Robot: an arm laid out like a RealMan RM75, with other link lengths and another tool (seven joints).
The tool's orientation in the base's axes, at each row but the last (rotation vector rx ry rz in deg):
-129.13, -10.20, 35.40
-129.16, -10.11, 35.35
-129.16, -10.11, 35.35
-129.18, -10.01, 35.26
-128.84, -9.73, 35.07
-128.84, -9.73, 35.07
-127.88, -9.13, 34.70
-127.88, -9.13, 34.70
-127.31, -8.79, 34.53
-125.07, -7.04, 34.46
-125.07, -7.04, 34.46
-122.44, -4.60, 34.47
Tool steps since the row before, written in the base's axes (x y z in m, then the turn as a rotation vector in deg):
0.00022, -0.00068, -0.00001, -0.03, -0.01, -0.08
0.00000, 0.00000, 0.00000, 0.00, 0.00, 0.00
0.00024, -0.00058, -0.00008, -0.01, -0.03, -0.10
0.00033, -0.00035, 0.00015, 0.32, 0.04, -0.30
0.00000, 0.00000, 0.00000, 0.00, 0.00, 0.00
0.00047, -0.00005, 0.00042, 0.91, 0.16, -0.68
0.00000, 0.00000, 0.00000, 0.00, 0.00, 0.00
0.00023, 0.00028, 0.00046, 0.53, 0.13, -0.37
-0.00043, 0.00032, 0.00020, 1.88, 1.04, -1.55
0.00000, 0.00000, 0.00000, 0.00, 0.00, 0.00
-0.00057, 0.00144, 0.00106, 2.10, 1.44, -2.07
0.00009, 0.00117, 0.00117, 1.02, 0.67, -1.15
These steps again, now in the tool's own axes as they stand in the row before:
-0.00002, 0.00046, -0.00055, 0.00, 0.07, 0.05
0.00000, 0.00000, 0.00000, 0.00, 0.00, 0.00
0.00006, 0.00044, -0.00045, 0.02, 0.09, 0.04
0.00012, 0.00011, -0.00048, 0.40, 0.17, 0.05
0.00000, 0.00000, 0.00000, 0.00, 0.00, 0.00
0.00024, -0.00030, -0.00050, 1.10, 0.32, 0.06
0.00000, 0.00000, 0.00000, 0.00, 0.00, 0.00
0.00012, -0.00055, -0.00018, 0.64, 0.14, 0.05
-0.00036, -0.00032, 0.00031, 2.54, 0.30, 0.69
0.00000, 0.00000, 0.00000, 0.00, 0.00, 0.00
-0.00049, -0.00166, 0.00073, 3.05, 0.41, 1.15
-0.00006, -0.00163, 0.00027, 1.53, 0.33, 0.61

